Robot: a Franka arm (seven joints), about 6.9 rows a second.
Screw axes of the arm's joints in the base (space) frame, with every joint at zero. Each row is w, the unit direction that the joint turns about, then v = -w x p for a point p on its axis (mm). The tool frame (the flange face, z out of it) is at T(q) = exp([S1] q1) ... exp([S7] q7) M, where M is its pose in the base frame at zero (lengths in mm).
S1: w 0 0 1 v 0.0 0.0 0.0
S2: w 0 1 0 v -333.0 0.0 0.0
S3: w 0 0 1 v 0.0 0.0 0.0
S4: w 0 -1 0 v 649.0 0.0 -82.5
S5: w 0 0 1 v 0.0 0.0 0.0
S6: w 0 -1 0 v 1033.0 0.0 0.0
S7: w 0 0 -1 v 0.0 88.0 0.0
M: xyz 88.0 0.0 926.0 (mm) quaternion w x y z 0 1 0 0
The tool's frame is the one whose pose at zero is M.
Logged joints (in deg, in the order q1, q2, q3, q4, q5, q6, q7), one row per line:
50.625, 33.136, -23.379, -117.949, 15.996, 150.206, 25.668
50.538, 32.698, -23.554, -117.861, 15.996, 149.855, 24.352
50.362, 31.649, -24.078, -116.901, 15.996, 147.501, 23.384
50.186, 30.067, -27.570, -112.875, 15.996, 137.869, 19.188
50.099, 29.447, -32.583, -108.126, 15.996, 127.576, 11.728
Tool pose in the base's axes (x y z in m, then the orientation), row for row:
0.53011, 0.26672, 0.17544, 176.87, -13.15, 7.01
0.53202, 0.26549, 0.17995, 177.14, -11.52, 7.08
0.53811, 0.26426, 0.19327, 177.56, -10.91, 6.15
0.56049, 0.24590, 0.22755, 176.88, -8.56, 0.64
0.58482, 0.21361, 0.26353, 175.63, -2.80, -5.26
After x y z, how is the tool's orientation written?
As a rotation vector, in degrees.
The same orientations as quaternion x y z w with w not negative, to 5 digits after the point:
0.99623, -0.07407, 0.03948, 0.02184
0.99689, -0.06483, 0.03984, 0.02046
0.99737, -0.06128, 0.03455, 0.01744
0.99850, -0.04832, 0.00361, 0.02541
0.99873, -0.01592, -0.02991, 0.03724

